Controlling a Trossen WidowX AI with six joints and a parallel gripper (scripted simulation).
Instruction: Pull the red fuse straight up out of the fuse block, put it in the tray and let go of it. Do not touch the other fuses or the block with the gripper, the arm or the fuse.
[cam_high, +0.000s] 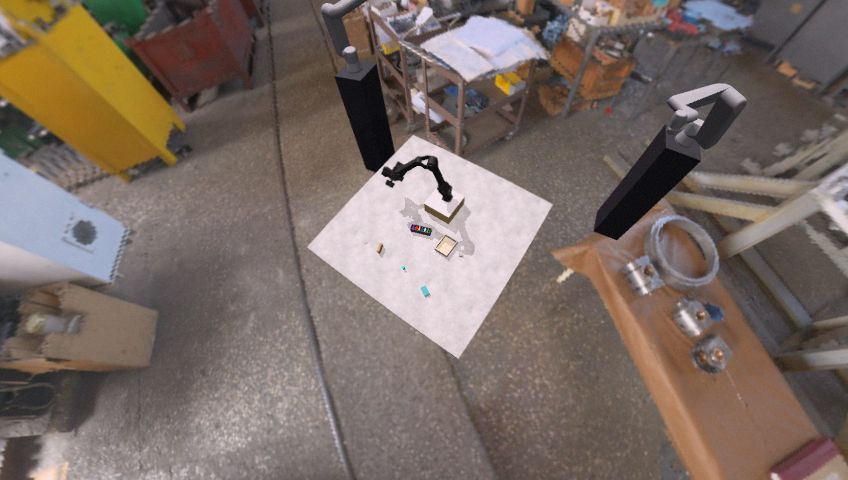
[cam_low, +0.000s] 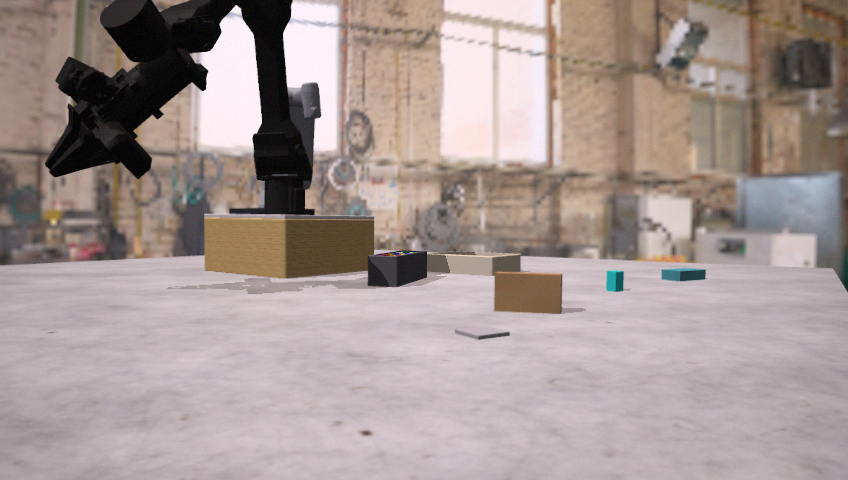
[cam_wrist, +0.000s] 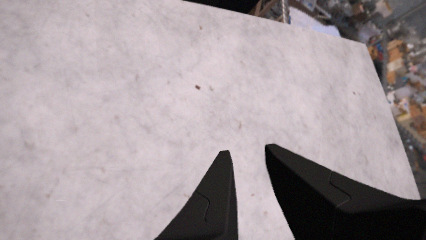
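My gripper tip is 30 cm short of the red fuse, 32 cm to the right of it and 12 cm above it. From my gripper tip the other things lie so: purple fuse 30 cm ahead, 29 cm to the left, 12 cm below; then grey plate 53 cm ahead, 2 cm to the left, 14 cm below; then yellow fuse 29 cm ahead, 34 cm to the left, 12 cm below.
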